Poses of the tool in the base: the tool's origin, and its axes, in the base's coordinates. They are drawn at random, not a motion.
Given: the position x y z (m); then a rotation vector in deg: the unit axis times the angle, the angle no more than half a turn.
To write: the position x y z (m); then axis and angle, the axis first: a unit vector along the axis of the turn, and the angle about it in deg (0 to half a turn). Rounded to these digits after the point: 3 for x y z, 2 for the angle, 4 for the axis.
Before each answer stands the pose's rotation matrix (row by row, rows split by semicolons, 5 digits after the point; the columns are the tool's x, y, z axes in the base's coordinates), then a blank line. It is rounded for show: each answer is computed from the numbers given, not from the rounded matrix.
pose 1, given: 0.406, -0.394, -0.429, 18.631, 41.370, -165.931
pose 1, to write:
-0.96698 0.18571 -0.17455; -0.08203 -0.87521 -0.47674; -0.24131 -0.44668 0.86154

0.406, -0.394, -0.429, 0.1083, 0.2405, -0.9646, 172.02
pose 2, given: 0.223, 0.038, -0.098, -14.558, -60.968, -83.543
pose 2, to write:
-0.22515 0.87626 -0.42599; -0.67294 0.17632 0.71837; 0.70459 0.44841 0.54998

0.223, 0.038, -0.098, -0.1394, -0.5837, -0.7999, 104.44
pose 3, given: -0.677, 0.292, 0.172, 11.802, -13.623, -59.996
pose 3, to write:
0.47869 0.82848 -0.29067; -0.87276 0.48506 -0.05476; 0.09562 0.27990 0.95526

-0.677, 0.292, 0.172, 0.1884, -0.2175, -0.9577, 62.64
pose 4, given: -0.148, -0.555, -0.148, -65.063, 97.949, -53.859
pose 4, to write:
-0.22041 -0.30038 0.92800; -0.94453 0.30320 -0.12619; -0.24347 -0.90435 -0.35055

-0.148, -0.555, -0.148, -0.5031, 0.7573, -0.4164, 129.34
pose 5, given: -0.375, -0.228, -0.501, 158.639, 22.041, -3.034
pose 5, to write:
0.96256 0.27087 0.01022; 0.25804 -0.90409 -0.34065; -0.08303 0.33053 -0.94013

-0.375, -0.228, -0.501, 0.9903, 0.1376, -0.0189, 160.19
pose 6, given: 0.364, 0.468, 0.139, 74.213, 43.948, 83.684
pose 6, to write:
0.07040 -0.26264 0.96232; 0.94134 -0.30168 -0.15120; 0.33003 0.91652 0.22600

0.364, 0.468, 0.139, 0.6175, 0.3657, 0.6964, 120.17
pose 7, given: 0.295, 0.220, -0.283, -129.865, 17.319, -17.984
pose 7, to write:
0.94039 -0.11439 0.32028; -0.31574 -0.64360 0.69720; 0.12637 -0.75677 -0.64135

0.295, 0.220, -0.283, -0.9820, 0.1310, -0.1360, 132.24
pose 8, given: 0.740, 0.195, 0.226, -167.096, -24.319, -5.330
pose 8, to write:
0.95697 0.28816 0.03422; 0.27606 -0.94037 0.19873; 0.08944 -0.18073 -0.97946

0.740, 0.195, 0.226, -0.9891, -0.1440, -0.0315, 168.94
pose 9, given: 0.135, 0.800, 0.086, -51.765, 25.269, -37.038
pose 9, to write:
0.72857 0.32653 0.60213; -0.67975 0.45299 0.57684; -0.08440 -0.82957 0.55199

0.135, 0.800, 0.086, -0.7559, 0.3690, -0.5408, 68.48
